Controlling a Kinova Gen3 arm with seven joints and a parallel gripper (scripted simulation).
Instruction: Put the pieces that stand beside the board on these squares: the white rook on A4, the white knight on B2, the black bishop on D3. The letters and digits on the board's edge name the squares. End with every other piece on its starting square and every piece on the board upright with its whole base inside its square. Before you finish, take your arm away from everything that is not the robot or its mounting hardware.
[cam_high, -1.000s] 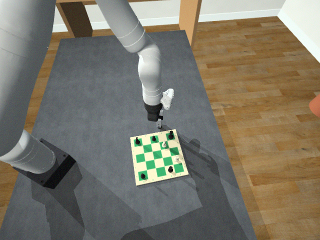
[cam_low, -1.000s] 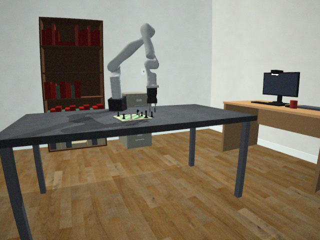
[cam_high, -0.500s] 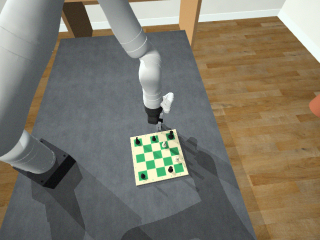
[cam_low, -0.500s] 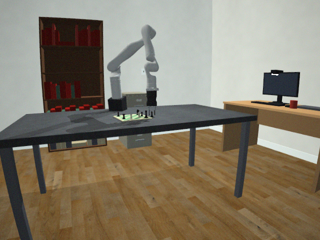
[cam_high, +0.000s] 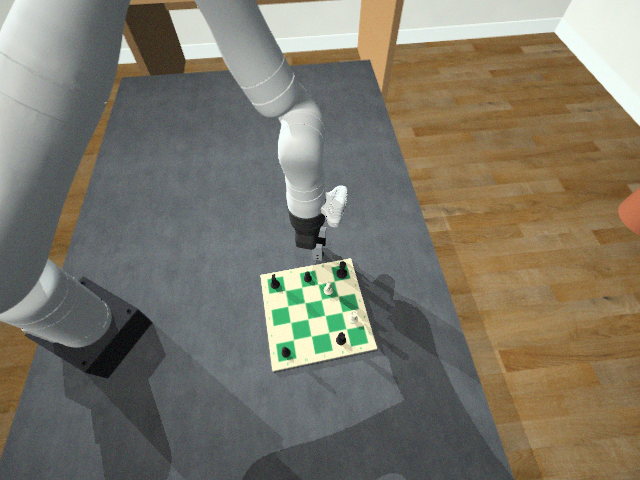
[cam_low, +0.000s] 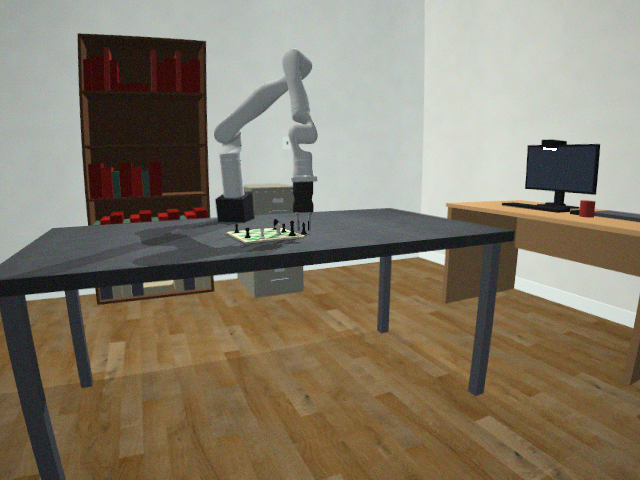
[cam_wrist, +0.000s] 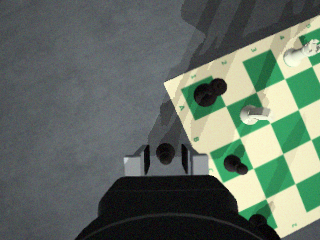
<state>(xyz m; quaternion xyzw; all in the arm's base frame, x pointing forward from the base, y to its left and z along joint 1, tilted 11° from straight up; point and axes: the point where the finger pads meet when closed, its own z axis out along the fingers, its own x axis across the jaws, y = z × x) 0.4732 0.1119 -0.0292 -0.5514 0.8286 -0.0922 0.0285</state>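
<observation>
Now: the black bishop 10 mm below my hand. From my hand the other things lie so: chessboard (140 mm to the right, 40 mm behind, 30 mm below).
</observation>
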